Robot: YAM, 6 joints.
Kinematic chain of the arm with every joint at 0, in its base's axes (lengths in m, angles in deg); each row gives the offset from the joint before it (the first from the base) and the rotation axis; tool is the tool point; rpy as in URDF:
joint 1: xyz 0 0 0.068 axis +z
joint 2: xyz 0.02 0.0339 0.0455 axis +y
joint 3: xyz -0.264 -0.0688 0 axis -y
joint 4: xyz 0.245 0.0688 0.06 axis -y
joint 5: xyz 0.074 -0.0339 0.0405 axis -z
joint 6: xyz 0.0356 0 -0.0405 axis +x
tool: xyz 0 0 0 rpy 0 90 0
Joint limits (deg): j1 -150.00..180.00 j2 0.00..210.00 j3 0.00..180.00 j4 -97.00..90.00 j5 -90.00..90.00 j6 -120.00..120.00
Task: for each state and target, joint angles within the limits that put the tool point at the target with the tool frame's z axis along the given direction. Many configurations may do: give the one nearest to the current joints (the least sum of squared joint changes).
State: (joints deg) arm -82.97 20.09 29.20 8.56 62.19 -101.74
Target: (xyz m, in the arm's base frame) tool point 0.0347 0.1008 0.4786 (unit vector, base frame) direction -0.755 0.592 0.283
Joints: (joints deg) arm -127.68 15.07 58.67 47.84 73.56 -101.74
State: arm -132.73 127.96 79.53 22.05 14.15 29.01
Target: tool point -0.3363 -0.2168 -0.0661 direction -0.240 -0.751 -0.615
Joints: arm -149.89 149.28 64.24 38.58 -31.96 29.01
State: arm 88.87 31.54 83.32 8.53 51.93 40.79
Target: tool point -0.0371 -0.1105 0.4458 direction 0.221 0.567 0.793
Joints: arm 71.01 0.11 62.41 -9.78 1.40 40.79
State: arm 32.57 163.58 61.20 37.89 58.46 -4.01
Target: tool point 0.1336 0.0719 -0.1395 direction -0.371 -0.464 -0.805
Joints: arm 31.06 161.88 44.96 -7.77 11.89 -4.01
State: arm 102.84 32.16 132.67 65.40 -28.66 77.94
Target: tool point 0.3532 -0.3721 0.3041 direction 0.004 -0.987 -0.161
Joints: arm 136.34 6.62 126.41 73.45 -45.33 77.94
